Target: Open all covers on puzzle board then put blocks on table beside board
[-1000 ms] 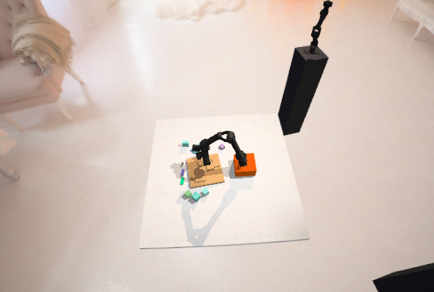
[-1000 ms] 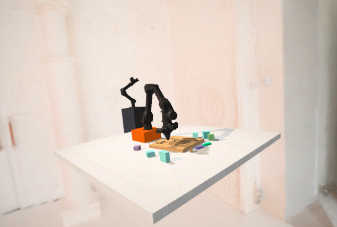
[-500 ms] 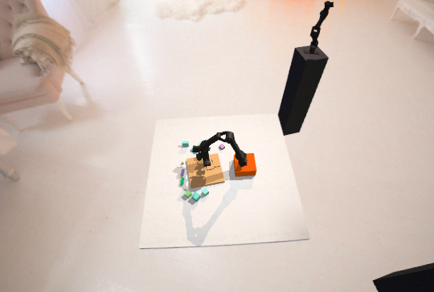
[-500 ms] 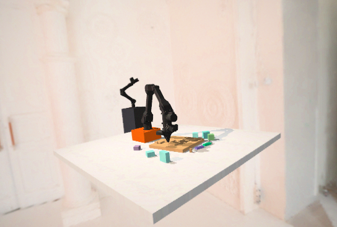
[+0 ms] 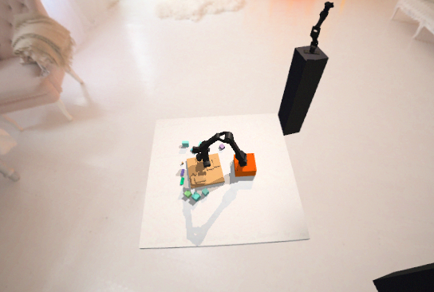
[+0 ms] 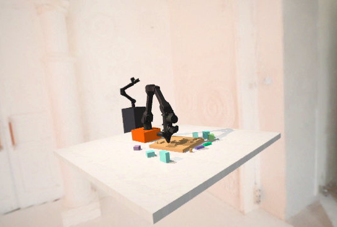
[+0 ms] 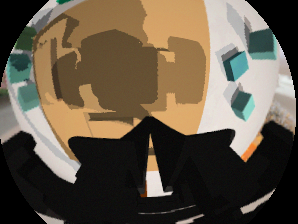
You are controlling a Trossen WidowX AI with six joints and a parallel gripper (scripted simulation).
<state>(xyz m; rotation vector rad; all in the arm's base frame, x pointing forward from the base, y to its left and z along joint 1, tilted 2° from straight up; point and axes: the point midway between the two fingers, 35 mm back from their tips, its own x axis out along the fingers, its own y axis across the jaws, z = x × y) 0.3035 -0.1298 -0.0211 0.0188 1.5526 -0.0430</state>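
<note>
The tan puzzle board lies 80 mm to the left of my gripper tip and 10 mm ahead of it. Round my gripper tip: purple bar 230 mm ahead, 40 mm to the left, 20 mm below; green bar 240 mm ahead, 120 mm to the left, 20 mm below; purple block 180 mm behind, 140 mm to the right, 10 mm below.
</note>
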